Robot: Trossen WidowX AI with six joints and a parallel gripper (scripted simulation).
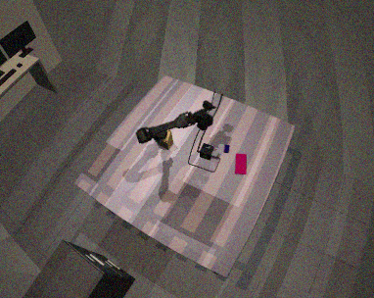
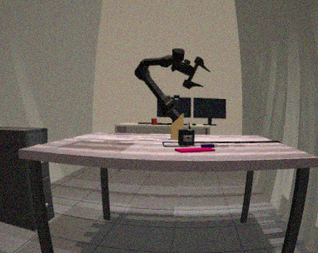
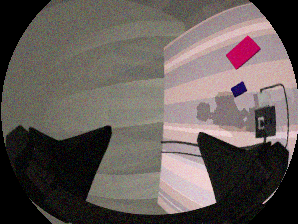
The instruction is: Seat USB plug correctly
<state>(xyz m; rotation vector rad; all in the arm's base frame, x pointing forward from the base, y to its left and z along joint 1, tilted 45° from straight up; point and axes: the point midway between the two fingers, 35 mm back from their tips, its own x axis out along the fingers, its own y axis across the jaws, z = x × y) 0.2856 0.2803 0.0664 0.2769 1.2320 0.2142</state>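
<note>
Now: gripper tip 1 cm short of the USB plug, 9 cm to the left of it and 25 cm above it. From my gripper tip the other things lie so: USB socket: 1 cm ahead, 9 cm to the right, 27 cm below; then magenta flat block: 26 cm ahead, 5 cm to the right, 34 cm below; then small dark blue block: 11 cm ahead, 1 cm to the left, 34 cm below.
</note>
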